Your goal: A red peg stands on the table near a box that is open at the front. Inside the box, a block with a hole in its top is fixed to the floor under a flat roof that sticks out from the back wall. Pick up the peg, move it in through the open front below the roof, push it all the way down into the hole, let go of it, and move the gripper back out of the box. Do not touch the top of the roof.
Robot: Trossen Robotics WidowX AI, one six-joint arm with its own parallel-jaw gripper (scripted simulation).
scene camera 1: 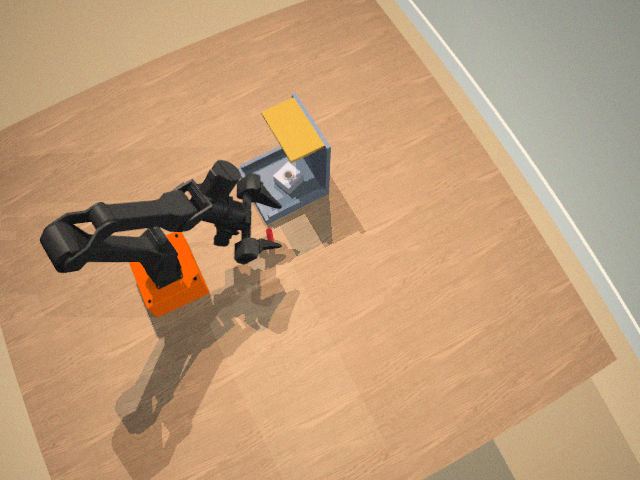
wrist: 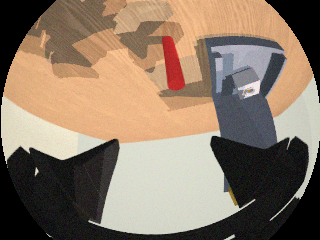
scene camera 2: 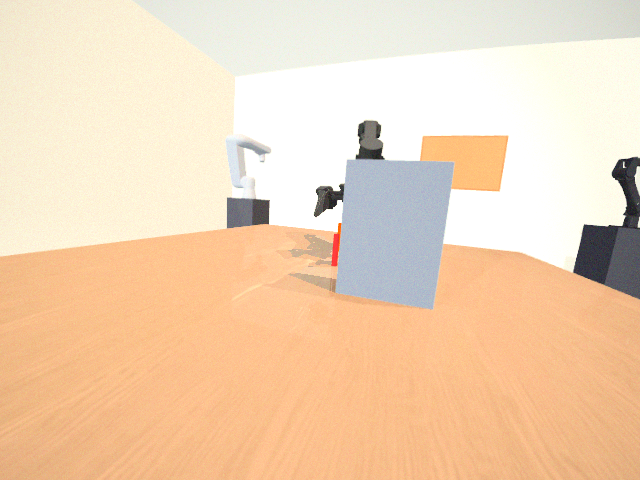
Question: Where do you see a back wall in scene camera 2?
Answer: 394,217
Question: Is the gripper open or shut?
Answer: Open.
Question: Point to a back wall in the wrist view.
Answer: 249,121
